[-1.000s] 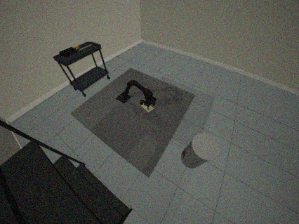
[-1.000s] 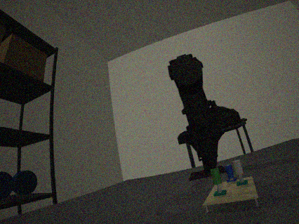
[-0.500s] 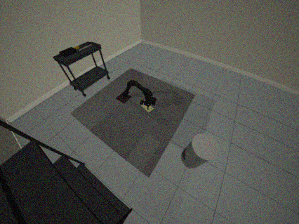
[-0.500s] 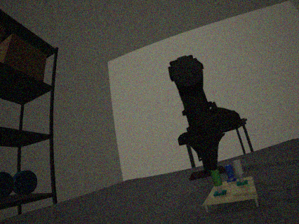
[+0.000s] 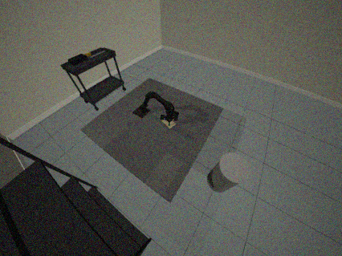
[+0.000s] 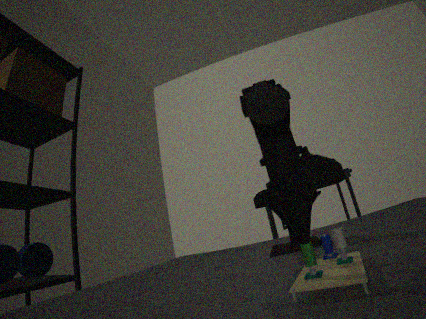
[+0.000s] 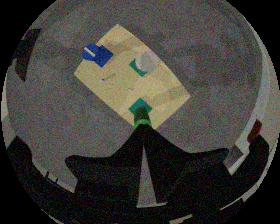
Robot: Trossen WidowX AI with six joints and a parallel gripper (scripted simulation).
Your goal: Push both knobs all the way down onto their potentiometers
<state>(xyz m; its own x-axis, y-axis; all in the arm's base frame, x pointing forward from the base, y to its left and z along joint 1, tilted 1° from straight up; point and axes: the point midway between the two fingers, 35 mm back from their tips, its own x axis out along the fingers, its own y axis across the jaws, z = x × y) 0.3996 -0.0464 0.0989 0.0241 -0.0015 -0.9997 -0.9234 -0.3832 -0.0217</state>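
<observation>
Now: gripper tip 20 mm above the green knob. Round my gripper tip: blue knob: 80 mm behind, 50 mm to the left, 20 mm below.
</observation>
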